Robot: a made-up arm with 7 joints.
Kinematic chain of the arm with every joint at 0, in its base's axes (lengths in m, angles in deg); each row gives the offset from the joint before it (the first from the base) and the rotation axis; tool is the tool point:
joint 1: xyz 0 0 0.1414 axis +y
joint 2: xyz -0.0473 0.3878 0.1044 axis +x
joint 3: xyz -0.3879 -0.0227 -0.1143 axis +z
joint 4: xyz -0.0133 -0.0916 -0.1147 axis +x
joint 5: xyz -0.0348 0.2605 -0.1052 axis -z
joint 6: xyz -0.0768 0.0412 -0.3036 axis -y
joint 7: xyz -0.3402 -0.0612 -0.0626 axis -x
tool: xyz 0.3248 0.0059 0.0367
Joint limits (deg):
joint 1: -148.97..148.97
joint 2: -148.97..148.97
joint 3: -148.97..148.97
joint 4: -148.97..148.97
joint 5: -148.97..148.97
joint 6: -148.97..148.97
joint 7: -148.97..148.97
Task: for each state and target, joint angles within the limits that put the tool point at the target. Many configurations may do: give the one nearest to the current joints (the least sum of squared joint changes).
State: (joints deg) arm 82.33 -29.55 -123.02 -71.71 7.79 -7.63 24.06
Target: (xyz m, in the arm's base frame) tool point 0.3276 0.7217 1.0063
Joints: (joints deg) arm 133.12 -7.05 -120.12 -100.17 2.62 -7.13 22.70
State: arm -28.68 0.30 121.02 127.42 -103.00 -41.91 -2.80
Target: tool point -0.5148 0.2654 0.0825
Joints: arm -38.46 17.01 126.58 143.70 -90.76 -44.94 0.94
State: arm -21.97 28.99 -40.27 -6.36 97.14 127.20 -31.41
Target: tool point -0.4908 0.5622 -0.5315
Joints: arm -6.38 17.59 -40.02 -38.53 94.39 124.49 -32.53
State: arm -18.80 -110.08 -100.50 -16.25 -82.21 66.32 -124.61
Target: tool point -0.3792 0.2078 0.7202
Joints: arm -18.60 -148.87 -112.97 18.14 -85.16 72.07 -125.00
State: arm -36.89 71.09 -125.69 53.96 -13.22 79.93 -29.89
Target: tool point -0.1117 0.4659 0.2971
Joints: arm -15.19 86.51 -89.63 80.93 -4.24 76.18 -25.24
